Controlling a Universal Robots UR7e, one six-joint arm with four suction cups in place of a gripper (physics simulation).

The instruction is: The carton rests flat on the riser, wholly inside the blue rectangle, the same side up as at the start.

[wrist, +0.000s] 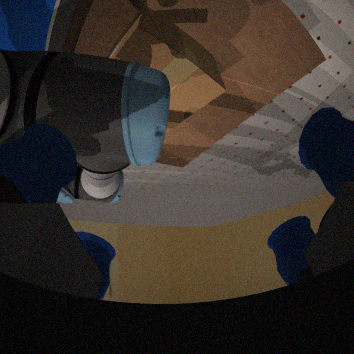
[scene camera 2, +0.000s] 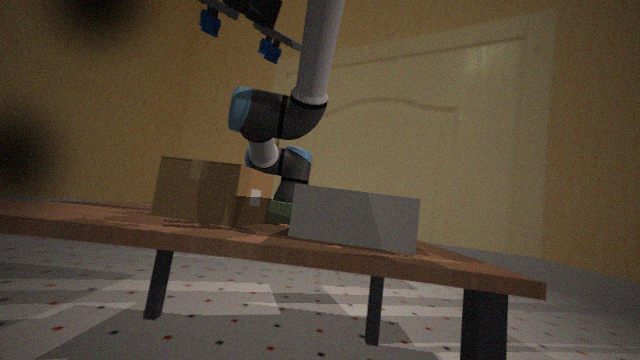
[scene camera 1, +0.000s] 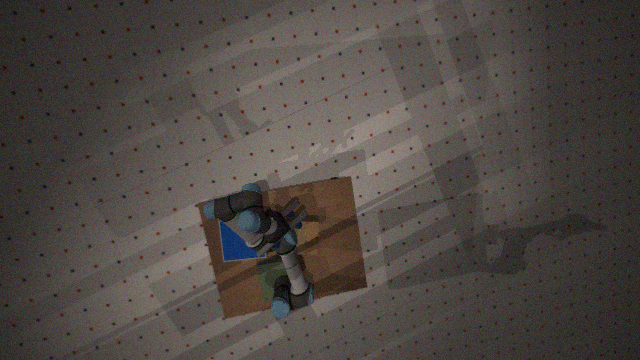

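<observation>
The brown carton stands flat on the table, beside the riser and apart from it; the arm partly hides it in scene camera 1 and the wrist view. The riser is a low grey block. Its top bears the blue rectangle, partly covered by the arm in scene camera 1; no carton shows on the visible part. My gripper, with blue suction cups, is open, holds nothing and hangs tilted high above the table, well above the carton.
The wooden table carries all of this. A low green block lies near the arm's base, beside the riser's side. The arm's links reach over the riser and carton. A pale door stands behind.
</observation>
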